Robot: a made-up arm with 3 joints. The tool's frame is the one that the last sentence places.
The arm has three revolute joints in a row. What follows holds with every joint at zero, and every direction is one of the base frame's. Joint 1 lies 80 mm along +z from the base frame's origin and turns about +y. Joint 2 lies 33 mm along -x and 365 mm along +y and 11 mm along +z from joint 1 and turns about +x. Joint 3 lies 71 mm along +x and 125 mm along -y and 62 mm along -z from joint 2 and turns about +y. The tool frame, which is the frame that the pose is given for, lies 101 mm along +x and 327 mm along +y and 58 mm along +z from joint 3; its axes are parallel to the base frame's.
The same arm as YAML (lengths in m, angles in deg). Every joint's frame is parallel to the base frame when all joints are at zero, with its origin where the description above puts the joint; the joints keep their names.
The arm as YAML. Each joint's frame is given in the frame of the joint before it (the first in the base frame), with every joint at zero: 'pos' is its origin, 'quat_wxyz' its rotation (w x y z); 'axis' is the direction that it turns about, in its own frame. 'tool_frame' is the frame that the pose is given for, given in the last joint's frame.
length_unit: m
angle_unit: deg
joints:
  - joint: joint 1
    pos: [0.0, 0.0, 0.08]
    quat_wxyz: [1.0, 0.0, 0.0, 0.0]
    axis: [0.0, 1.0, 0.0]
  - joint: joint 2
    pos: [-0.033, 0.365, 0.011]
    quat_wxyz: [1.0, 0.0, 0.0, 0.0]
    axis: [1.0, 0.0, 0.0]
  - joint: joint 3
    pos: [0.071, -0.125, -0.062]
    quat_wxyz: [1.0, 0.0, 0.0, 0.0]
    axis: [0.0, 1.0, 0.0]
tool_frame:
  pos: [0.101, 0.327, 0.058]
  quat_wxyz: [1.0, 0.0, 0.0, 0.0]

